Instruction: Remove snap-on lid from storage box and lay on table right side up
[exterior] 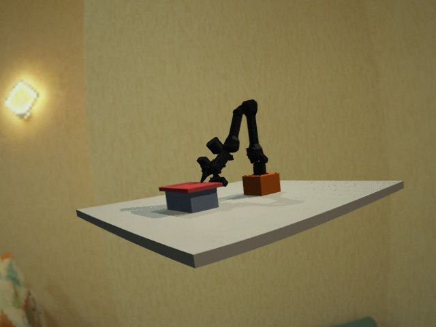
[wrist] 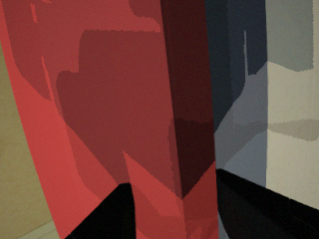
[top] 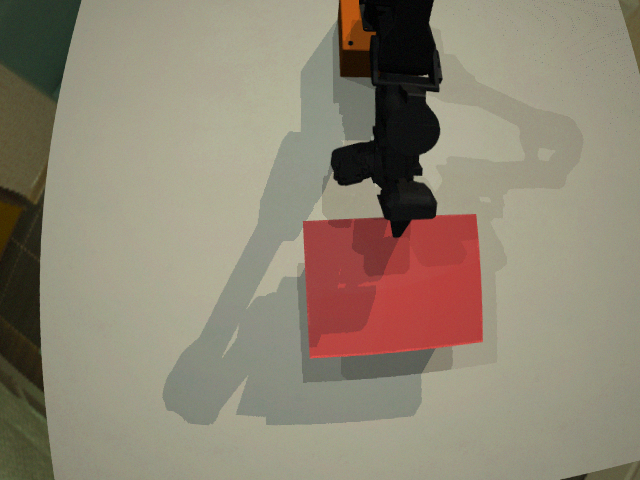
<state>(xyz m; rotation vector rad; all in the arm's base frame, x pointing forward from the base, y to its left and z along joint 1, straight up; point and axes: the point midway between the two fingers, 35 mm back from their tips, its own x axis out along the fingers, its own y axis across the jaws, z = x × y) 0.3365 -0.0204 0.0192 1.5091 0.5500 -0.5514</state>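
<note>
The red lid is 8 cm ahead of my gripper tip and 1 cm above it. The rest, counted from my gripper tip: grey-blue storage box 8 cm ahead, 4 cm below.
</note>
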